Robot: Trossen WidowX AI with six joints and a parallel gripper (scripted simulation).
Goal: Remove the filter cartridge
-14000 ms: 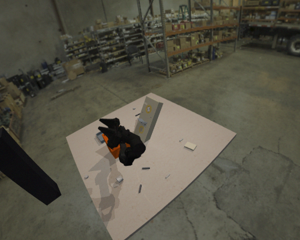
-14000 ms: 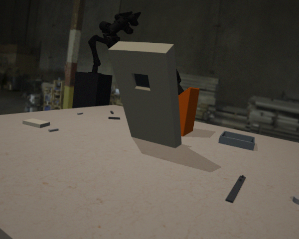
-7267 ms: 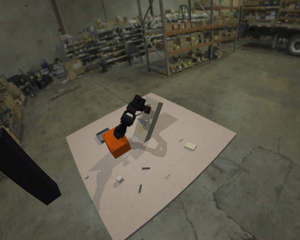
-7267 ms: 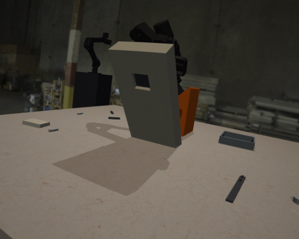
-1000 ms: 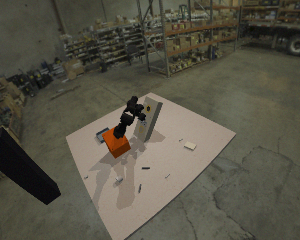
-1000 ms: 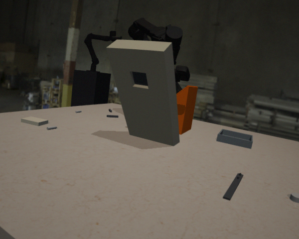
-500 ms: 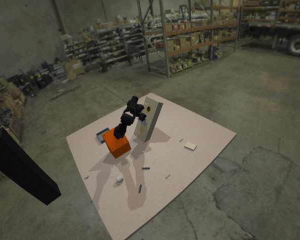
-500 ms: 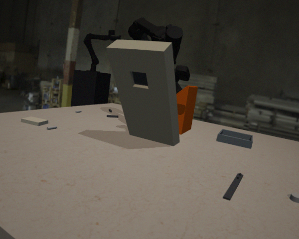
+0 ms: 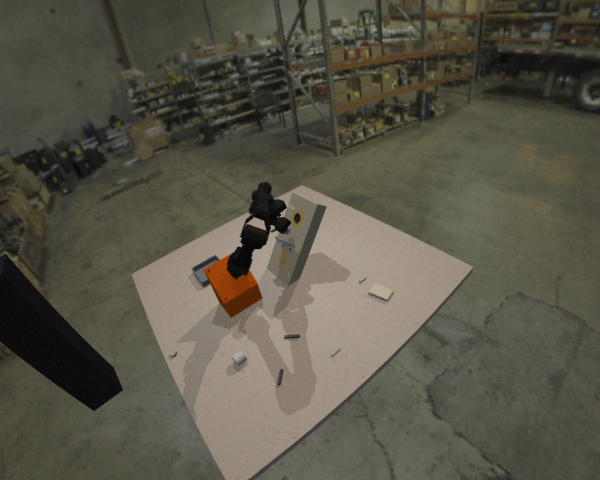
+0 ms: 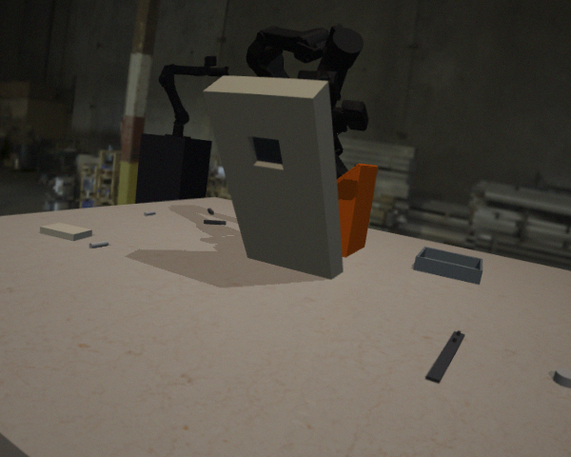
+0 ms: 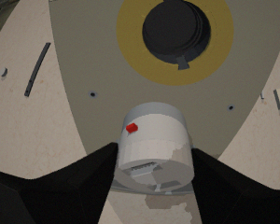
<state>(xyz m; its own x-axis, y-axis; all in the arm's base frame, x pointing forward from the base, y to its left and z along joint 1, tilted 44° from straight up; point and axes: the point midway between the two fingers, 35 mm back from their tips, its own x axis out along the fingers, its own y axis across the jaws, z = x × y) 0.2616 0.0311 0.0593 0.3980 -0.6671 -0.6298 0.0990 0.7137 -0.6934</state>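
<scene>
Now: the tan service panel 40 mm ahead of my gripper tip, 10 mm to the right of it and 60 mm below it. Also, from my gripper tip: round filter cartridge right at my gripper tip.
</scene>
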